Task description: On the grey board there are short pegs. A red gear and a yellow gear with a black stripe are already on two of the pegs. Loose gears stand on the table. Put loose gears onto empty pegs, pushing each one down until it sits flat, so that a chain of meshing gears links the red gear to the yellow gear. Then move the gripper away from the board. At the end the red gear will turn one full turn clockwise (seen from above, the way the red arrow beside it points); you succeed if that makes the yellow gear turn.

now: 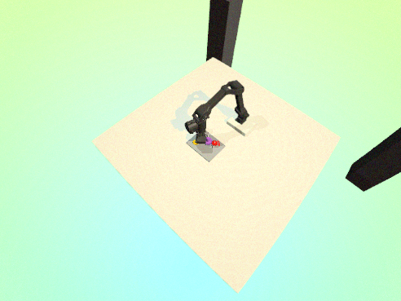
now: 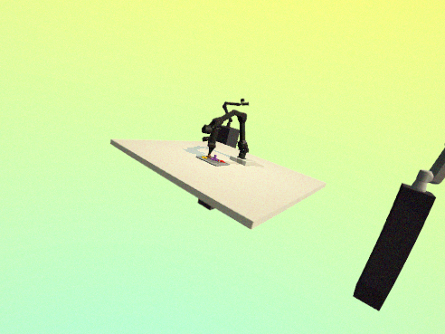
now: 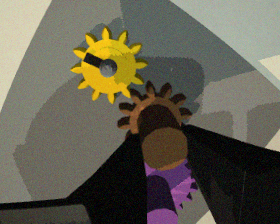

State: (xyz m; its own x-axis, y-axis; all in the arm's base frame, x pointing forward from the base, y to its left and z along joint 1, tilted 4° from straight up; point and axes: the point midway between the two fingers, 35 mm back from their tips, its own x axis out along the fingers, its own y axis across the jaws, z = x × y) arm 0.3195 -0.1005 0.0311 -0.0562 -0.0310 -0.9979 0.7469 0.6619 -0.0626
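Right now the yellow gear is 40 mm ahead of my gripper tip, 30 mm below it and 10 mm to the right of it. Also, from my gripper tip: red gear (90 mm to the left, 50 mm behind, 30 mm below); then purple gear (40 mm to the left, 30 mm behind, 20 mm below); then brown gear (10 mm below).
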